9 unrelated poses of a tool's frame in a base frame.
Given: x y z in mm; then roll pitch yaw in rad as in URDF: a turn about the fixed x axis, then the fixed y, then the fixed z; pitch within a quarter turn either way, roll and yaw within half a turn.
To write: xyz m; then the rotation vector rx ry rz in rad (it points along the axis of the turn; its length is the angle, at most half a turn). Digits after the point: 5 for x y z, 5 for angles.
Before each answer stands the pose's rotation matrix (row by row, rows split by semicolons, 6 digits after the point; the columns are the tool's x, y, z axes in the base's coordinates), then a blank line. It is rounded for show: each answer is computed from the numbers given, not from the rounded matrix.
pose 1, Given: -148.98 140.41 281.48 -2.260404 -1.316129 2.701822
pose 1, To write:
-0.227953 -0.404707 -0.885579; 0.107252 0.893553 -0.435958; 0.967747 -0.194358 -0.160282

-0.14898 0.14041 0.28148 0.22700 -1.74131 0.48102
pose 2, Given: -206.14 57.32 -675.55 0.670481 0.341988 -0.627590
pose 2, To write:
0.762570 0.628754 -0.152170; -0.553191 0.511858 -0.657252; -0.335361 0.585380 0.738149

-0.20614 0.05732 -0.67555 0.74924 0.11045 -0.71265
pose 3, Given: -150.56 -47.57 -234.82 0.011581 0.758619 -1.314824
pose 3, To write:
0.183759 0.969370 0.162957; -0.702139 0.245462 -0.668393; -0.687920 0.008405 0.725738

-0.15056 -0.04757 -0.23482 0.50683 0.63720 -1.25174
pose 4, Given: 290.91 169.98 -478.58 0.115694 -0.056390 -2.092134
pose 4, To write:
-0.497249 0.864597 -0.072219; -0.865775 -0.489069 0.106038; 0.056360 0.115253 0.991736

0.29091 0.16998 -0.47858 0.01111 -0.15497 -2.08549
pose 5, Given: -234.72 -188.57 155.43 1.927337 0.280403 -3.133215
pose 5, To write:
-0.960910 -0.262253 0.088739; -0.008050 0.346850 0.937886; -0.276743 0.900510 -0.335403

-0.23472 -0.18857 0.15543 -0.24398 2.38576 1.65937
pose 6, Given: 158.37 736.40 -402.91 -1.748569 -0.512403 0.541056
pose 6, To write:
0.747079 0.504701 -0.432609; 0.448894 0.096952 0.888310; 0.490273 -0.857833 -0.154126

0.15837 0.73640 -0.40291 -1.52578 -0.80642 -0.04876
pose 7, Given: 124.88 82.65 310.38 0.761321 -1.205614 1.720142
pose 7, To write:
-0.053136 -0.619988 0.782810; 0.353144 -0.744928 -0.566014; 0.934059 0.246369 0.258528

0.12488 0.08265 0.31038 1.55857 -0.29017 1.86697
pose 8, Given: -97.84 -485.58 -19.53 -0.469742 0.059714 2.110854
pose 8, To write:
-0.513269 -0.750889 -0.415596; 0.856150 -0.481661 -0.187108; -0.059679 -0.451849 0.890096

-0.09784 -0.48558 -0.01953 -0.34238 -0.46030 2.07834
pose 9, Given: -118.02 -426.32 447.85 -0.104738 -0.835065 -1.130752
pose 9, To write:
0.285887 0.932790 -0.219478; -0.607193 0.353524 0.711574; 0.741340 -0.070164 0.667452

-0.11802 -0.42632 0.44785 -0.56040 -0.68878 -1.10396
